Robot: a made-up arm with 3 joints. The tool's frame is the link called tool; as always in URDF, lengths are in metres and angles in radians. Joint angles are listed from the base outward. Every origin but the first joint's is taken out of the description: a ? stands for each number. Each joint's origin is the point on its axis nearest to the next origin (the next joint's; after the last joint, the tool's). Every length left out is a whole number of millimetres.
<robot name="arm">
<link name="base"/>
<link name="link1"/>
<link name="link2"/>
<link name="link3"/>
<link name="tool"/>
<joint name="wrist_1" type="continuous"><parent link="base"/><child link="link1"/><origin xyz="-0.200 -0.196 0.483" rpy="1.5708 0.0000 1.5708"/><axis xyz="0 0 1"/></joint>
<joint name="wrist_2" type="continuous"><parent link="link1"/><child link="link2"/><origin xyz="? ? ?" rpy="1.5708 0.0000 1.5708"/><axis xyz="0 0 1"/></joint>
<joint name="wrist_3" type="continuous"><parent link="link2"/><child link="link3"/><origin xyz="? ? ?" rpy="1.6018 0.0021 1.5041"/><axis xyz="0 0 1"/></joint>
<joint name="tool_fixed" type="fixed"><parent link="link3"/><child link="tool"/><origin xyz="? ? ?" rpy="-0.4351 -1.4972 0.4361"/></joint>
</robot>
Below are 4 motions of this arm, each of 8 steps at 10 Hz.
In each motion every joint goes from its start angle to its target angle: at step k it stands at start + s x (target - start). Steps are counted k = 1, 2, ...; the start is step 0. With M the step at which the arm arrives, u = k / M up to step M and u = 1 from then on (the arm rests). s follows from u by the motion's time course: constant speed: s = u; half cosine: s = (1 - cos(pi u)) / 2; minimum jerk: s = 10 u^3 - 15 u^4 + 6 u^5.
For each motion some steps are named. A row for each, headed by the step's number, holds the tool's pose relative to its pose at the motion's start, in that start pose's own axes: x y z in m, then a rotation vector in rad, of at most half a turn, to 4 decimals.
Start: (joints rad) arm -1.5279 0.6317 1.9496
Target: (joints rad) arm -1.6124 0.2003 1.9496
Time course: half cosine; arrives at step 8
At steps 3, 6, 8:
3: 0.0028 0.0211 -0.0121 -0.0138 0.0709 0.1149
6: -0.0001 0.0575 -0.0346 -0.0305 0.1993 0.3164
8: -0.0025 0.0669 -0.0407 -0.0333 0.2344 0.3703

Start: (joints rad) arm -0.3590 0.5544 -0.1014
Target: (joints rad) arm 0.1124 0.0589 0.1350
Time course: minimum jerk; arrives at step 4
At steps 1, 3, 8:
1: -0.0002 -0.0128 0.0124 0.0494 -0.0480 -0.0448
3: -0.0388 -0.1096 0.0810 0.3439 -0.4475 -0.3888
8: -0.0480 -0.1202 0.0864 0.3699 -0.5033 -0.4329

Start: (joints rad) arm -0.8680 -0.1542 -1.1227
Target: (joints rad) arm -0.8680 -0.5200 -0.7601
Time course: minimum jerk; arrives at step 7
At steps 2, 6, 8:
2: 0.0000 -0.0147 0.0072 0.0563 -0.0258 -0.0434
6: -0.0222 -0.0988 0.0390 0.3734 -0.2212 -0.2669
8: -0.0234 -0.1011 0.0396 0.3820 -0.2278 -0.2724

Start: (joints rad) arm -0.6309 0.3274 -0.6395
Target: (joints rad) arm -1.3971 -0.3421 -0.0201
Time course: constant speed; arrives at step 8
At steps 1, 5, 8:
1: -0.0220 -0.0029 0.0202 0.0532 -0.1241 0.0331
5: -0.1312 -0.0313 0.0719 0.3258 -0.5928 0.2811
8: -0.2118 -0.0770 0.0741 0.5784 -0.8875 0.5808

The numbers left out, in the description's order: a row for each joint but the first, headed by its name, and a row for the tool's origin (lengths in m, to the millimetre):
wrist_2: 0.058 -0.019 0.000
wrist_3: 0.180 0.013 0.000
tool: -0.112 0.059 0.000

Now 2 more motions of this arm.
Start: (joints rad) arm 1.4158 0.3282 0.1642
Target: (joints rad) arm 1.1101 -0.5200 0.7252
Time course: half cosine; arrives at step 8
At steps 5, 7, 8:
5: -0.1052 -0.0106 0.0813 0.3571 -0.4870 0.4329
7: -0.1481 -0.0286 0.0960 0.5126 -0.6340 0.6559
8: -0.1538 -0.0317 0.0974 0.5348 -0.6525 0.6893

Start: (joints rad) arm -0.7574 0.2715 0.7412
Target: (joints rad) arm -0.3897 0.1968 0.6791
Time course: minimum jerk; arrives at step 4
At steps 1, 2, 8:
1: -0.0001 -0.0031 0.0053 0.0020 -0.0307 -0.0225
2: -0.0024 -0.0154 0.0249 0.0070 -0.1470 -0.1109
8: -0.0094 -0.0311 0.0483 0.0084 -0.2908 -0.2280

